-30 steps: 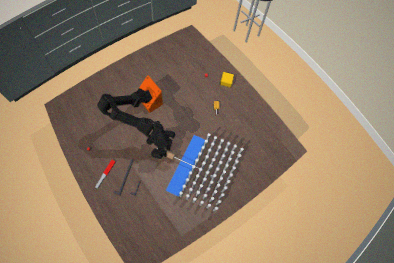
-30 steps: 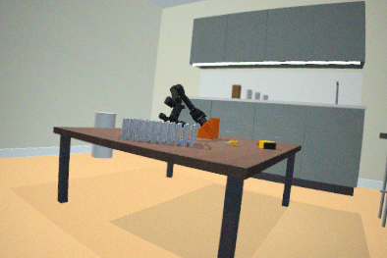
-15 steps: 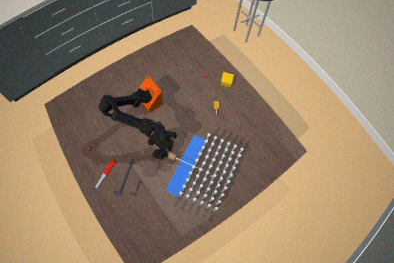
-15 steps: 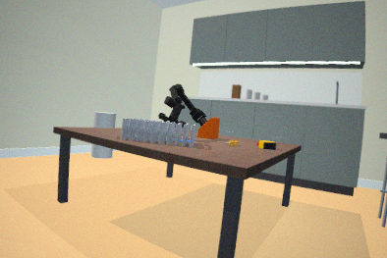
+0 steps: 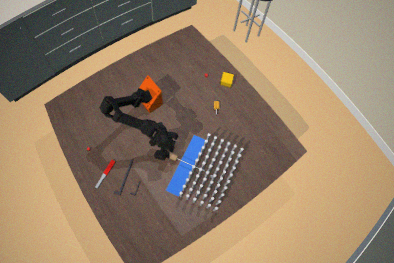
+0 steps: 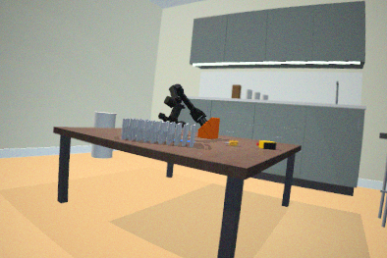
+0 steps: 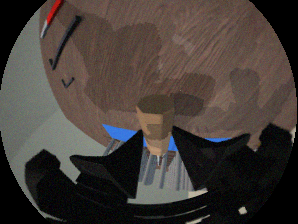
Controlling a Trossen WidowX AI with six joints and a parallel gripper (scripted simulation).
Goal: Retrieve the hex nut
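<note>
Right now the blue taped strip is 8 cm ahead of my gripper tip, 6 cm to the left of it and 4 cm below it. The rest, counted from my gripper tip: yellow-handled screwdriver: 16 cm behind, 40 cm to the left, 2 cm below; wooden-handled screwdriver: 8 cm ahead, 6 cm to the left; red-and-white tool: 7 cm behind, 40 cm to the right, 3 cm below.
</note>
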